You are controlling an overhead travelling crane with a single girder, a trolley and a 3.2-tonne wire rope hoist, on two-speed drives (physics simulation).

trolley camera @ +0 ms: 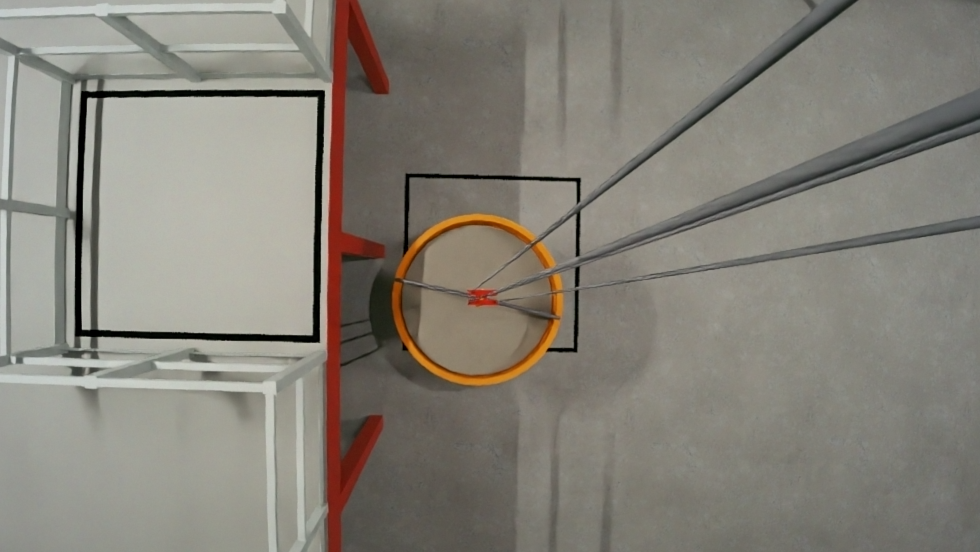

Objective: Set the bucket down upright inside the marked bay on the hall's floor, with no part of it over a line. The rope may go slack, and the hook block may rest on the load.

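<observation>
The bucket [467, 339] has an orange rim and a pale inside, and appears upright. It hangs by its thin bail from the small red hook block [482, 297], which is over the middle of its opening. The hook itself is too small to make out. The bucket appears to be above the floor, with shadows to its left and right; its height is hard to tell. The marked bay [493, 176] is a black square outline on the floor. In this view the rim covers parts of its left and lower lines and reaches past both. The upper line and most of the right line show.
A pale platform [198, 205] with another black square outline [319, 205] is at the left. White railings [185, 384] stand around it. A red beam [334, 384] with short red struts [362, 246] runs along its edge, near the bucket's left side. Ropes [692, 212] run to the upper right.
</observation>
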